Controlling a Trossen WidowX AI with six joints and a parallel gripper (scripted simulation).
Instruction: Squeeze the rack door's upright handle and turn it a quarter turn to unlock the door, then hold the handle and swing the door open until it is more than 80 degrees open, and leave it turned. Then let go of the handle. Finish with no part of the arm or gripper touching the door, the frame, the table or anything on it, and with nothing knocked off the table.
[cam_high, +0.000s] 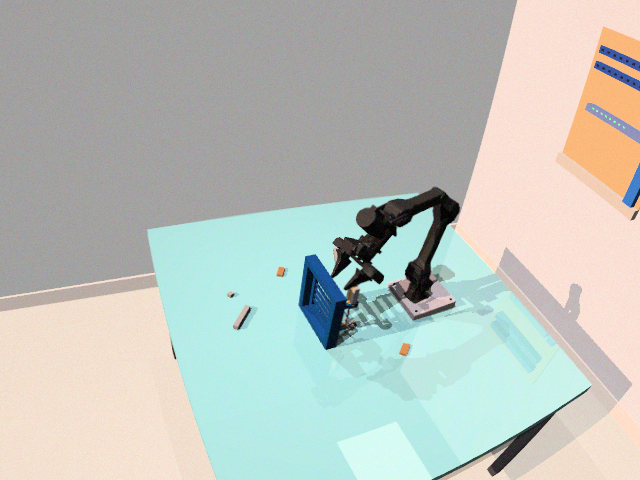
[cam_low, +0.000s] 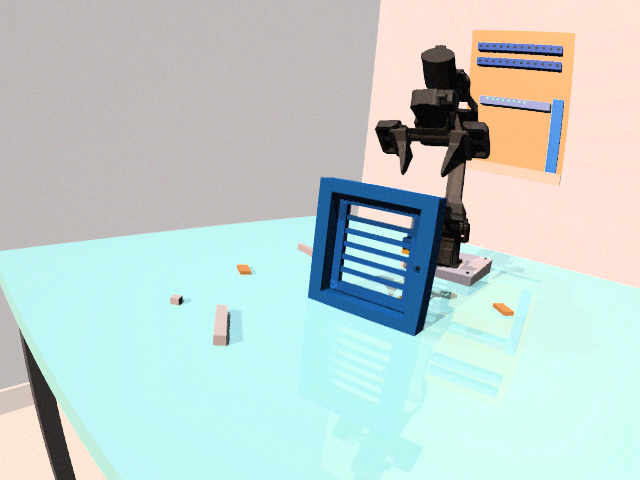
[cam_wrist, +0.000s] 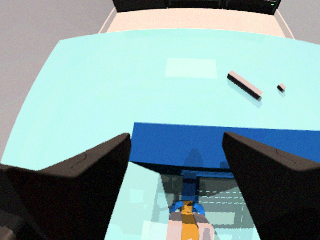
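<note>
My gripper tip is 8 cm past the handle and 11 cm above it. From my gripper tip the other things lie so: small cube: 18 cm ahead, 31 cm to the right, 23 cm below.
</note>
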